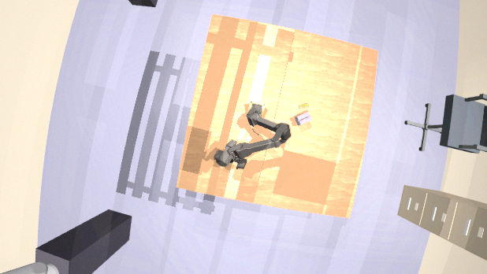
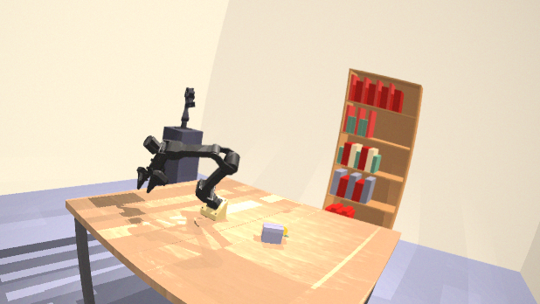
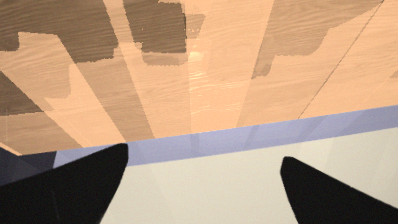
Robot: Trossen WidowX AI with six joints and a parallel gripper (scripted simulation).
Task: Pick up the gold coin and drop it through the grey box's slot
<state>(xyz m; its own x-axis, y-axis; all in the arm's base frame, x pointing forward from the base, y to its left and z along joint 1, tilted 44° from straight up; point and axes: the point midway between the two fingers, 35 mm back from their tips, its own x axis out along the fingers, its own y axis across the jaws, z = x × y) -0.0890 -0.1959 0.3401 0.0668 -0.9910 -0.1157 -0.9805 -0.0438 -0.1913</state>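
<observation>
Right now the gold coin is 500 mm to the left of my gripper tip, 410 mm ahead of it and 120 mm below it.
</observation>
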